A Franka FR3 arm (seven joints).
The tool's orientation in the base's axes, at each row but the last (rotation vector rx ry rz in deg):
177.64 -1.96 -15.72
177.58 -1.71 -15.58
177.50 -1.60 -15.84
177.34 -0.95 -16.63
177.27 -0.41 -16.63
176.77 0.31 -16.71
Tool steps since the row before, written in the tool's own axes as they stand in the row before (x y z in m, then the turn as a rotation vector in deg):
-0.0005 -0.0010 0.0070 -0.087 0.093 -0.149
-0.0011 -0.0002 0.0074 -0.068 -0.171 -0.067
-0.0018 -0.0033 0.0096 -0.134 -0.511 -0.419
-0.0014 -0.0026 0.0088 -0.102 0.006 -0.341
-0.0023 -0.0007 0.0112 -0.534 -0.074 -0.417
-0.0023 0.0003 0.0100 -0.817 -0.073 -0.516
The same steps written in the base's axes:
-0.0017 0.0008 -0.0068 -0.061 -0.087 0.165
-0.0024 0.0000 -0.0071 -0.052 0.174 0.072
-0.0034 0.0031 -0.0092 -0.050 0.526 0.419
-0.0030 0.0023 -0.0085 -0.037 0.006 0.354
-0.0043 0.0003 -0.0106 -0.447 0.092 0.506
-0.0041 -0.0007 -0.0094 -0.706 0.095 0.656

